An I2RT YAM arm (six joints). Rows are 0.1 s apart.
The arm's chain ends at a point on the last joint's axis. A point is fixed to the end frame.
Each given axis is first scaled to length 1.
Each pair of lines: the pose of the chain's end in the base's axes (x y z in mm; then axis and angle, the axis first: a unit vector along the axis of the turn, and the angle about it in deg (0 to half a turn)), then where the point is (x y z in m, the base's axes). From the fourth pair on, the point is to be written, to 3 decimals.
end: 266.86, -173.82, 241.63, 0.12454, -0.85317, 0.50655, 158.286
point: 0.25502 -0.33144 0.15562
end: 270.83, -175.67, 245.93, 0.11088, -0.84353, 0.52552, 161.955
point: 0.26780 -0.33660 0.16546
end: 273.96, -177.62, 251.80, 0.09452, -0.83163, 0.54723, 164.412
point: 0.27586 -0.34226 0.17919
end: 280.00, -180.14, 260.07, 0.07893, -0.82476, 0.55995, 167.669
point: 0.288 -0.347 0.192
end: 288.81, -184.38, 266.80, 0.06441, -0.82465, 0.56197, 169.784
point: 0.300 -0.351 0.200
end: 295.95, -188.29, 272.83, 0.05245, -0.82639, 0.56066, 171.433
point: 0.309 -0.355 0.206
